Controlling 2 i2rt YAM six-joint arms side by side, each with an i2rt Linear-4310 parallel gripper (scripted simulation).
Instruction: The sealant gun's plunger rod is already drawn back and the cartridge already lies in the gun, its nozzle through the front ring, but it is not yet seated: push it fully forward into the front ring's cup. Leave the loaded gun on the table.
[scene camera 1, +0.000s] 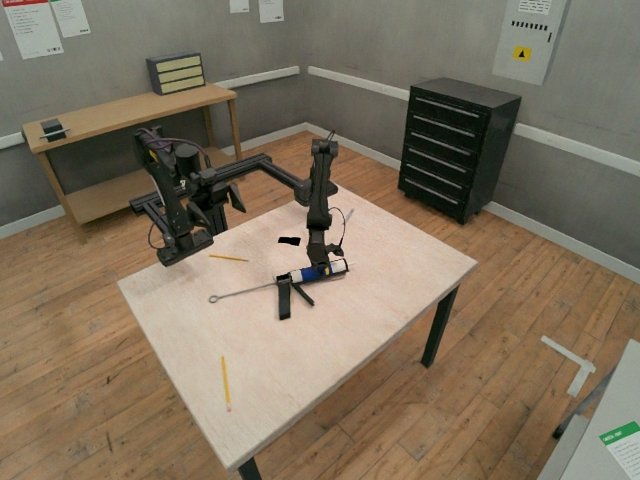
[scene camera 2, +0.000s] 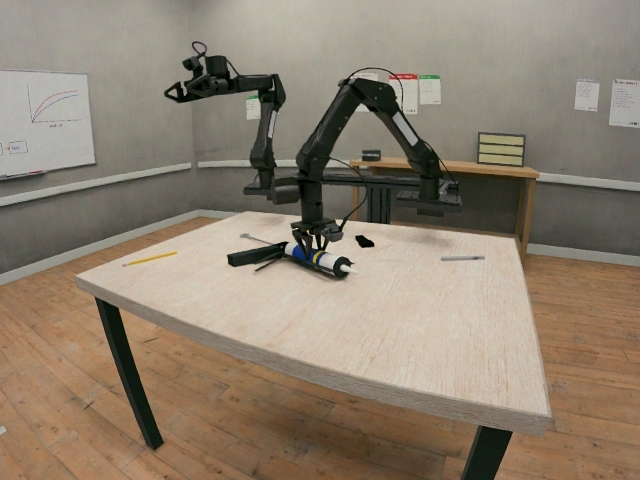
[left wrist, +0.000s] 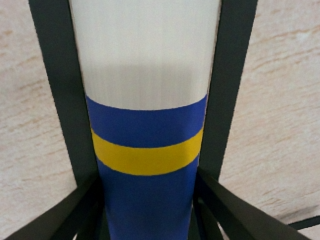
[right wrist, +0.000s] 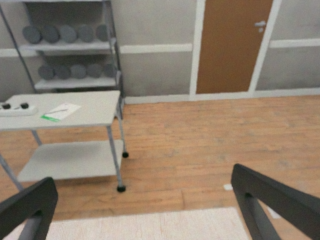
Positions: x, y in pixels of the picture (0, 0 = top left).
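Scene:
My left gripper (scene camera 2: 314, 257) is 0.94 m from the lens, while my right gripper (scene camera 2: 175, 91) is 1.04 m from the lens. There is a sealant gun (scene camera 2: 257, 255) here too, and I find it 1.00 m from the lens.

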